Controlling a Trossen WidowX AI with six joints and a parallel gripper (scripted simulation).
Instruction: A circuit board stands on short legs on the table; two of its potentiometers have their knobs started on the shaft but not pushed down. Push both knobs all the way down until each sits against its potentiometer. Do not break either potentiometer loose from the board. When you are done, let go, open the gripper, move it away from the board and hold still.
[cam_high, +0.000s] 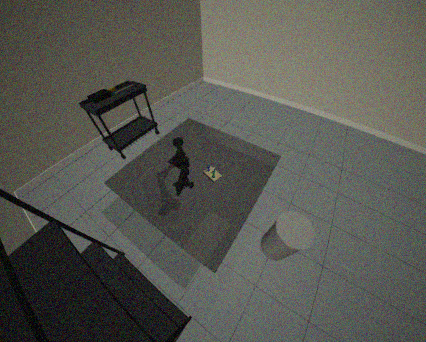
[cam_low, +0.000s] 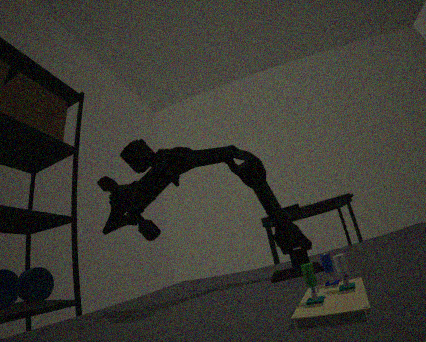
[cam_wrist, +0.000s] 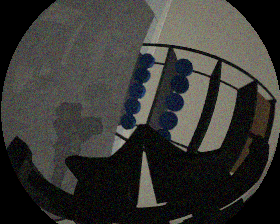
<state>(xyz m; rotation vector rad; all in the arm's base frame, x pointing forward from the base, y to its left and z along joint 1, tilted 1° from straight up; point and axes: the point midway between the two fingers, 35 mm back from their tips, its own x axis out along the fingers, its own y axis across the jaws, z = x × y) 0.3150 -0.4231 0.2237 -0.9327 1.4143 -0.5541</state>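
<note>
Now: gripper tip 450 mm to the right of the blue knob and 150 mm above it. From my gripper tip the other things lie so: green knob 400 mm to the left, 150 mm below, 80 mm ahead.
</note>
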